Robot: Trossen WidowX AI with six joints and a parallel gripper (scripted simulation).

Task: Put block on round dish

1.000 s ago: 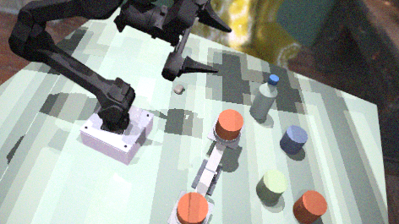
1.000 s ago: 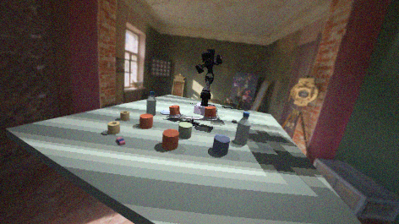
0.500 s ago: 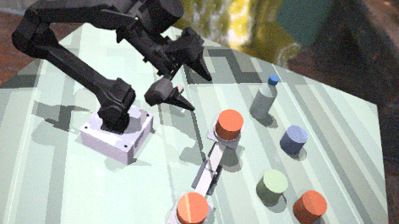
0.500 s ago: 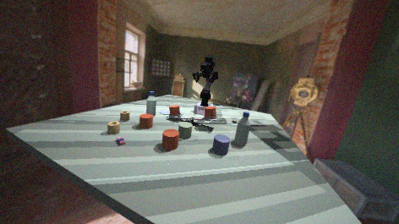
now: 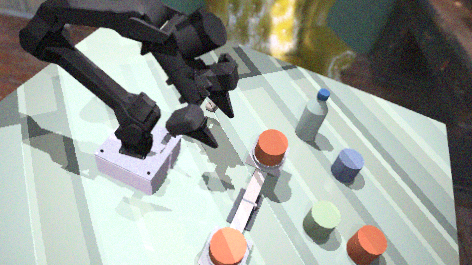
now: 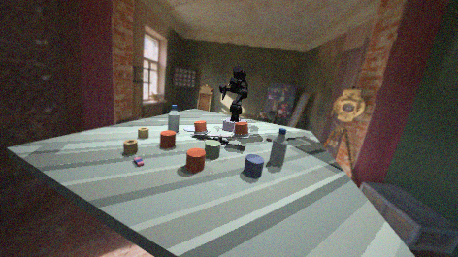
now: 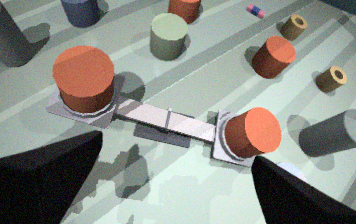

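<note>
Now: the balance beam 90 mm ahead of my gripper tip, 20 mm to the right of it and 200 mm below it. Also, from my gripper tip: blue-red block 430 mm ahead, 260 mm to the right, 230 mm below; then green cylinder 280 mm ahead, 200 mm below; then blue cylinder 340 mm ahead, 190 mm to the left, 200 mm below.
</note>
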